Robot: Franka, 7 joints.
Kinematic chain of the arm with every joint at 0, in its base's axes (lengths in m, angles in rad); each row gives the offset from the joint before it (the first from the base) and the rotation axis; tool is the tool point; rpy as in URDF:
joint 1: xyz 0 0 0.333 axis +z
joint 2: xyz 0 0 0 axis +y
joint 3: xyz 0 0 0.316 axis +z
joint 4: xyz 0.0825 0 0 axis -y
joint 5: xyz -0.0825 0 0.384 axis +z
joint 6: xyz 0 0 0 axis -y
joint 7: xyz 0.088 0 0 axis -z
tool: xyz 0 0 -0.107 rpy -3.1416 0 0
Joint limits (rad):
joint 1: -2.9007..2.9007
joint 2: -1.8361..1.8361
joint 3: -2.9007..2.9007
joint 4: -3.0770..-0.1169
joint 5: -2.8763..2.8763
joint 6: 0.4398..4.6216
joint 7: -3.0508..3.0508
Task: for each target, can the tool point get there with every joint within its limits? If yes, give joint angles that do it. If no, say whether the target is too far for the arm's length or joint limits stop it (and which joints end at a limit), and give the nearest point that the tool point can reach.
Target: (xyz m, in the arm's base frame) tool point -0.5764 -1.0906 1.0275
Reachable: no: too far | nearest point -0.3493 -0.6609 0.7539 | short by 0.558 m
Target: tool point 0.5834 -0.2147 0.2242
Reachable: yes | joints -1.3755 1.0973 1.0205 -2.0404 2.3878 1.6362 -2.3226
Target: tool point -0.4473 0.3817 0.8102
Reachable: yes | joints -0.1926 -1.0516 0.8930 -1.0835 -0.4199 4.0104 -0.3330
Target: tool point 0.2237 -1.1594 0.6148
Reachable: no: too far | nearest point 0.1581 -0.8193 0.5321 | short by 0.356 m
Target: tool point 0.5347 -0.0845 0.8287
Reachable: yes | joints -2.0862 -0.6681 1.1088 -1.2248 1.0130 1.6504 -2.0040
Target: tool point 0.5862 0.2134 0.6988
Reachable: yes | joints -0.3568 0.2371 0.9742 -1.3357 -1.0894 1.7078 -2.2885
